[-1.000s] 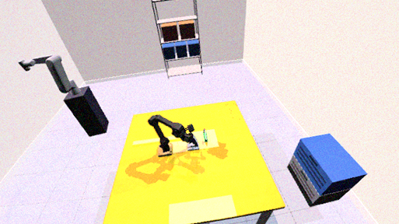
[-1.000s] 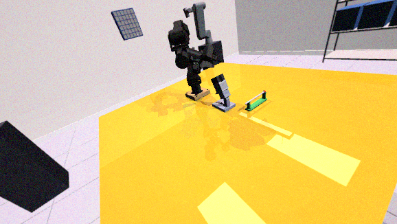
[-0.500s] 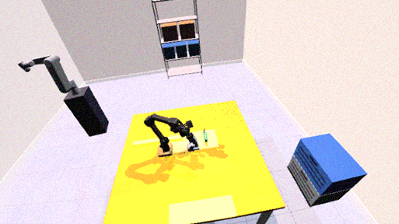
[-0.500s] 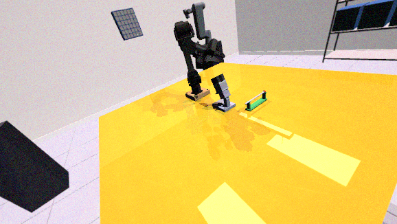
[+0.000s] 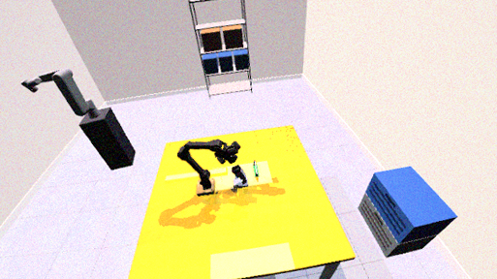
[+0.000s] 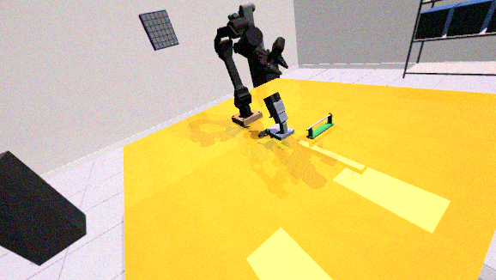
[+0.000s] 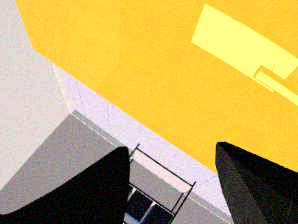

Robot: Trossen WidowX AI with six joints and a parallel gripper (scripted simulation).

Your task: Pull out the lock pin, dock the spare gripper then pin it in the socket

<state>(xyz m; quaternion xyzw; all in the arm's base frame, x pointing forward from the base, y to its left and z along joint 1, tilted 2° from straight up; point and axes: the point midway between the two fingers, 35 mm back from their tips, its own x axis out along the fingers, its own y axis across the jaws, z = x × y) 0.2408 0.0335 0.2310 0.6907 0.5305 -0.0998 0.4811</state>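
The green cradle lies 15 cm ahead of my gripper tip, 1 cm to the right of it and 22 cm below it. Round my gripper tip: spare gripper: 1 cm ahead, 10 cm to the right, 12 cm below; mount: 1 cm ahead, 10 cm to the right, 19 cm below.
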